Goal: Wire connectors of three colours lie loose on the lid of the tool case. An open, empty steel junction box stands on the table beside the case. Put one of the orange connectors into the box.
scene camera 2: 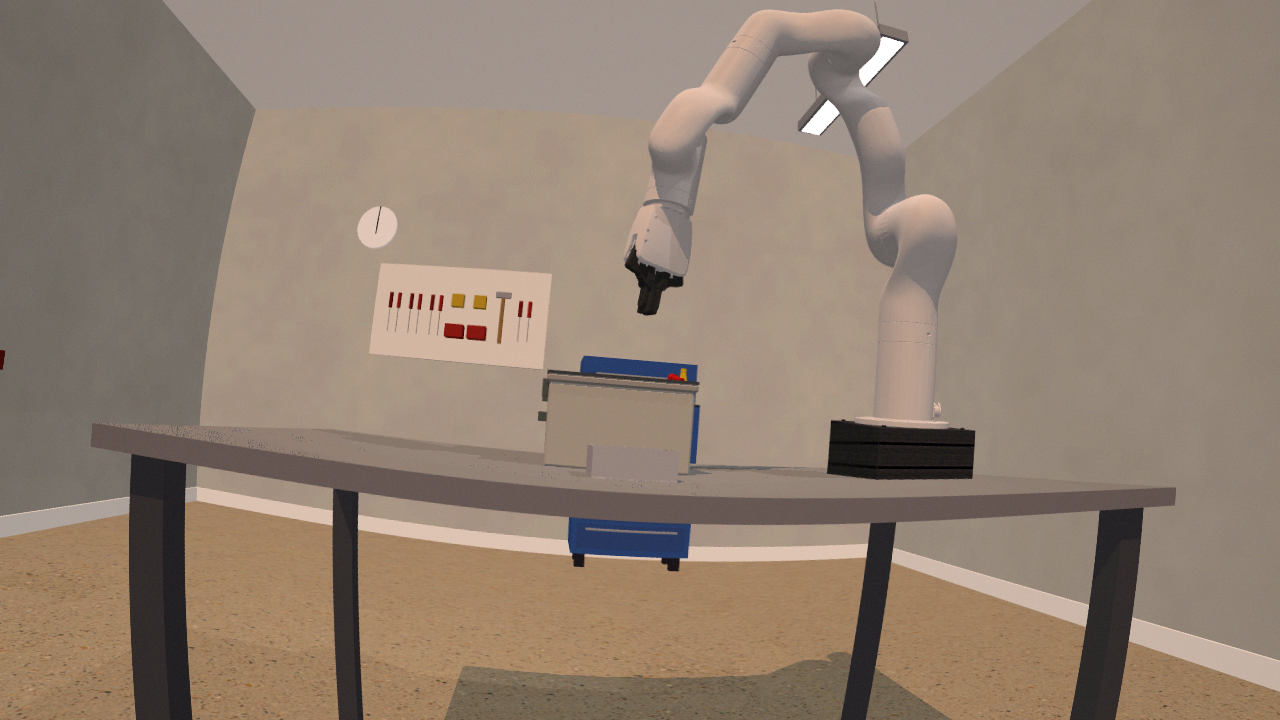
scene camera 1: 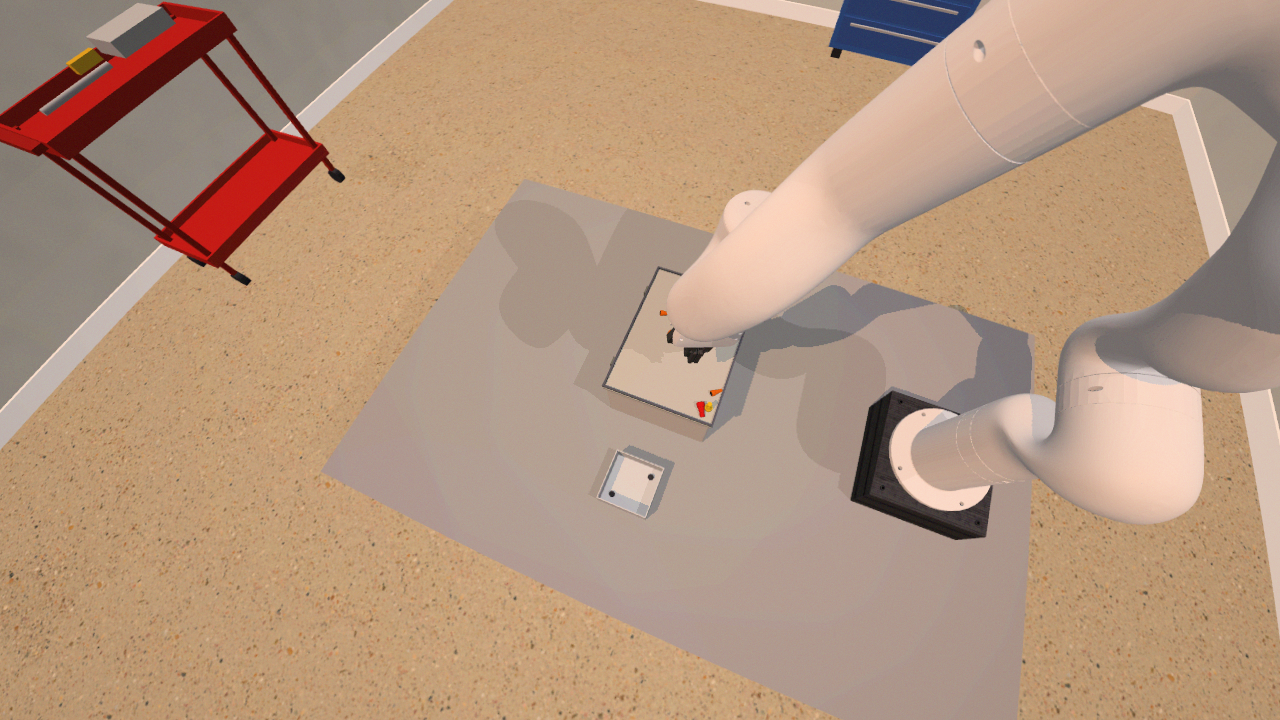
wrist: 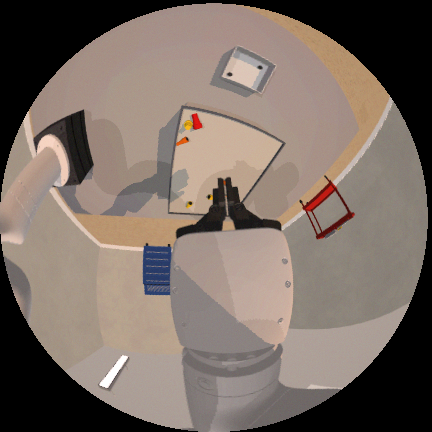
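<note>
My gripper (scene camera 1: 693,357) (scene camera 2: 647,311) (wrist: 224,185) is shut with nothing held, well above the lid of the tool case (scene camera 1: 644,358) (scene camera 2: 617,425) (wrist: 215,155). One orange connector (scene camera 1: 715,392) (wrist: 182,141) lies near the lid's edge on the robot-base side, close to a red connector (scene camera 1: 700,409) (scene camera 2: 674,377) (wrist: 196,121) and a yellow connector (scene camera 1: 708,407) (scene camera 2: 683,374) (wrist: 188,125). Another orange connector (scene camera 1: 663,313) lies towards the lid's far end. A speck of orange shows behind the fingertips in the wrist view. The junction box (scene camera 1: 633,480) (scene camera 2: 631,462) (wrist: 245,71) stands open and empty beside the case.
Small yellow pieces (wrist: 189,204) (wrist: 210,197) lie at the lid's far end. The black robot base (scene camera 1: 962,528) (scene camera 2: 899,452) (wrist: 82,150) stands on the table (scene camera 1: 501,447) (scene camera 2: 402,474). A red cart (scene camera 1: 246,197) and a blue cabinet (scene camera 1: 895,35) (scene camera 2: 626,537) (wrist: 157,267) stand beyond it.
</note>
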